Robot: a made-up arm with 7 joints. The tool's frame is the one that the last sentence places.
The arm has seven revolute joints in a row. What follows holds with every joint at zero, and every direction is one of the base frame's. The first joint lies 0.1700 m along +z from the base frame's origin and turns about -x. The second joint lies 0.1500 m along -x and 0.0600 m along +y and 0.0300 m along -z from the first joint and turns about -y. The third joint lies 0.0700 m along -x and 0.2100 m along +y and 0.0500 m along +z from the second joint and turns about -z. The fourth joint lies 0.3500 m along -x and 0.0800 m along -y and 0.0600 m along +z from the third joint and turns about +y. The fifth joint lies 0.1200 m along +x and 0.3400 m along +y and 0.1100 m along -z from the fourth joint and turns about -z. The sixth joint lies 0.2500 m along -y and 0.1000 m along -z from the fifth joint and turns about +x. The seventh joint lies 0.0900 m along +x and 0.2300 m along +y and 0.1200 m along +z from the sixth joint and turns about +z. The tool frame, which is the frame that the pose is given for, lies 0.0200 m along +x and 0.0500 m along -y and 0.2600 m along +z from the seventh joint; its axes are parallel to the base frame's.
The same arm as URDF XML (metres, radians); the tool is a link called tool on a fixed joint. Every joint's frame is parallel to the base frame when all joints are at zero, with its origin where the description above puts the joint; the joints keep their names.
<robot name="arm">
<joint name="tool_joint" type="fixed"><parent link="link7"/><child link="tool"/><origin xyz="0.02 -0.05 0.26"/></joint>
<joint name="joint 7" type="continuous"><parent link="link6"/><child link="link7"/><origin xyz="0.09 0.23 0.12"/><axis xyz="0 0 1"/></joint>
<joint name="joint 6" type="continuous"><parent link="link5"/><child link="link6"/><origin xyz="0 -0.25 -0.1"/><axis xyz="1 0 0"/></joint>
<joint name="joint 5" type="continuous"><parent link="link4"/><child link="link5"/><origin xyz="0.12 0.34 -0.11"/><axis xyz="0 0 -1"/></joint>
<joint name="joint 4" type="continuous"><parent link="link3"/><child link="link4"/><origin xyz="-0.35 -0.08 0.06"/><axis xyz="0 1 0"/></joint>
<joint name="joint 3" type="continuous"><parent link="link2"/><child link="link3"/><origin xyz="-0.07 0.21 0.05"/><axis xyz="0 0 -1"/></joint>
<joint name="joint 2" type="continuous"><parent link="link1"/><child link="link2"/><origin xyz="-0.15 0.06 -0.03"/><axis xyz="0 -1 0"/></joint>
<joint name="joint 1" type="continuous"><parent link="base"/><child link="link1"/><origin xyz="0 0 0.17"/><axis xyz="-1 0 0"/></joint>
<link name="base"/>
<link name="link1"/>
<link name="link2"/>
<link name="link3"/>
<link name="link4"/>
<link name="link5"/>
<link name="link6"/>
<link name="link7"/>
<link name="tool"/>
</robot>

